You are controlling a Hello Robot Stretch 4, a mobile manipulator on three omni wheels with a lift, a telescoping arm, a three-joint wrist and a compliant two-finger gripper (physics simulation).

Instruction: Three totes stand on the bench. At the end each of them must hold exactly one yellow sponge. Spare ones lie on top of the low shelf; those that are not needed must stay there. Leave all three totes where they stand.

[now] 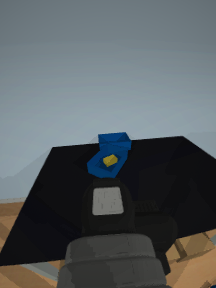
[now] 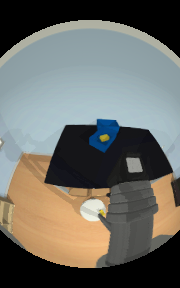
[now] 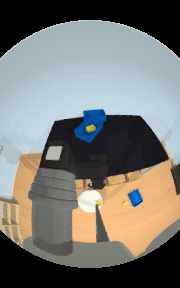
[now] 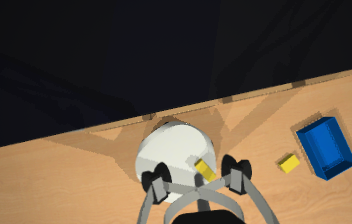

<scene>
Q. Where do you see a black bench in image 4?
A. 72, 72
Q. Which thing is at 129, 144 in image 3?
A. A black bench.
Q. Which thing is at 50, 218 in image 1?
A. A black bench.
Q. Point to a black bench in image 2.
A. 75, 163
</scene>
